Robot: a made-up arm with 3 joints.
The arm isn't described. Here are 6 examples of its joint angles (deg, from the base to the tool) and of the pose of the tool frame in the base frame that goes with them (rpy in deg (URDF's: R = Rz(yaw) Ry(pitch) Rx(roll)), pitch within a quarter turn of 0, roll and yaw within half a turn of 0; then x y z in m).
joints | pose
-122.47 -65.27 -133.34 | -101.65 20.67 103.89 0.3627 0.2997 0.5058
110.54 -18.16 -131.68 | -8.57 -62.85 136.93 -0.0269 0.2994 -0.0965
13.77 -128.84 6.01 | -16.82 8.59 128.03 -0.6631 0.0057 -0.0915
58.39 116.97 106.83 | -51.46 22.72 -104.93 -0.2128 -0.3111 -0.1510
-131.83 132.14 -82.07 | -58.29 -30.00 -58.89 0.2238 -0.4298 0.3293
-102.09 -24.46 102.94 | 14.41 62.88 114.72 0.0611 0.1798 0.3206
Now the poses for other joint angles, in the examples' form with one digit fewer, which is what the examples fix.
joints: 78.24 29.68 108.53
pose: -41.3 -58.3 -70.3 -0.048 -0.048 0.063
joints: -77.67 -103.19 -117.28
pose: -165.4 -12.9 92.9 -0.059 0.136 0.844
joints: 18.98 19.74 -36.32
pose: 42.9 -17.8 -20.8 -0.017 0.161 0.101
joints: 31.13 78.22 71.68
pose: -41.1 -6.1 -79.9 -0.133 -0.247 0.029
